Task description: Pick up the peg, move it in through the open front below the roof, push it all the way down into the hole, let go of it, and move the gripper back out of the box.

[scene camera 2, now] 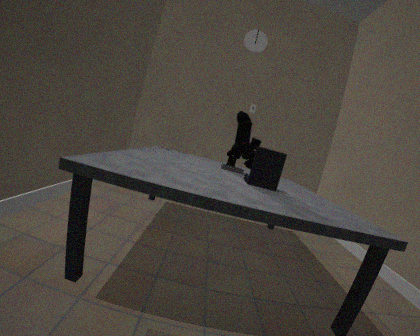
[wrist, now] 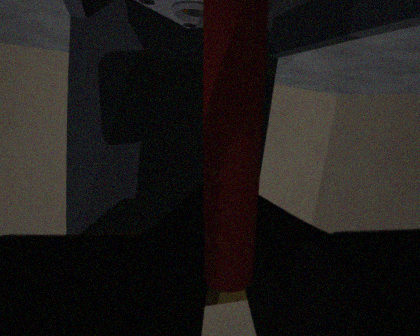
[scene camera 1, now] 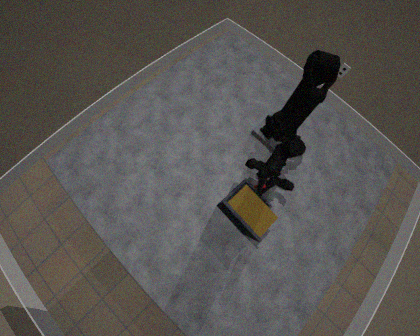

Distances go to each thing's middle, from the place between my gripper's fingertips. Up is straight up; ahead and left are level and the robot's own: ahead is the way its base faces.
Now: hand 40 mm short of the dark box (scene camera 1: 233, 216), 20 mm above it and 10 mm to the right of it. Round my hand: yellow roof (scene camera 1: 246, 203) (80 mm above, 70 mm ahead, 10 mm to the left).
